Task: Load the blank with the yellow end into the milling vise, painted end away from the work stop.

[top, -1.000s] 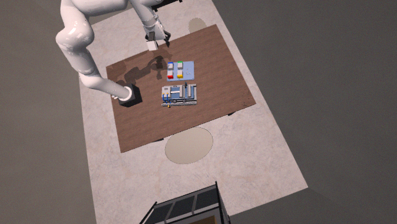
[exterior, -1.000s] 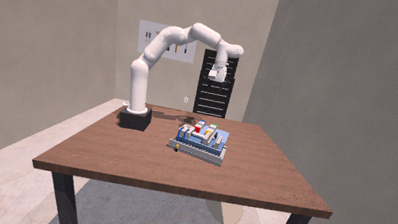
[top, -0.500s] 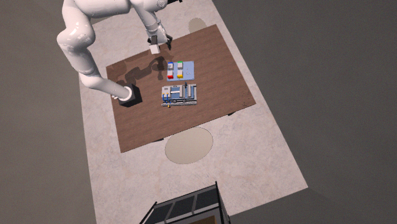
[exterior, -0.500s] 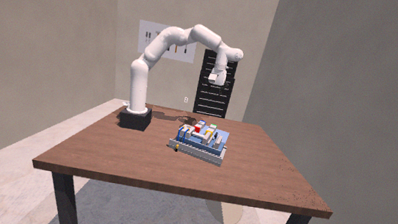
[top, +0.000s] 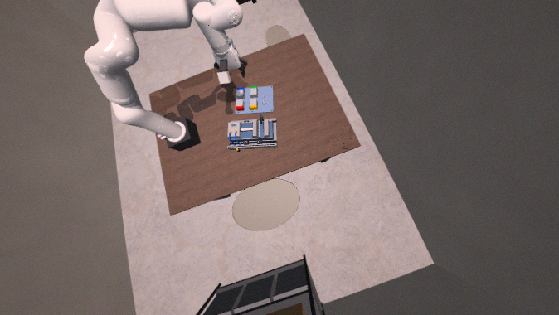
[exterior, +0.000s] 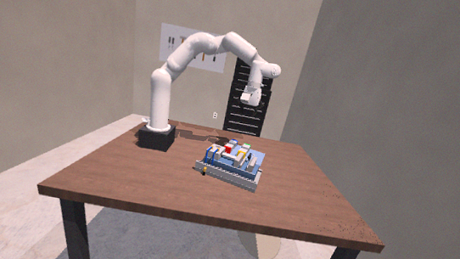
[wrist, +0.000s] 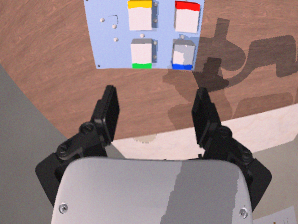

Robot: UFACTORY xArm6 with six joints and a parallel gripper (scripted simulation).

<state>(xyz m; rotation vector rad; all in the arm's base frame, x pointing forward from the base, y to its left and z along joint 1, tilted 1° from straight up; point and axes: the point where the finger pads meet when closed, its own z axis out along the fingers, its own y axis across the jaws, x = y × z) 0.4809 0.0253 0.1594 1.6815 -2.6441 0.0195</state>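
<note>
Now: the yellow-ended blank 20 mm ahead of my hand, 40 mm to the right of it and 240 mm below it. Round my hand: blue-ended blank 30 mm behind, 80 mm to the left, 240 mm below; red-ended blank 70 mm behind, 240 mm below; green-ended blank 50 mm ahead, 40 mm to the left, 240 mm below.
</note>
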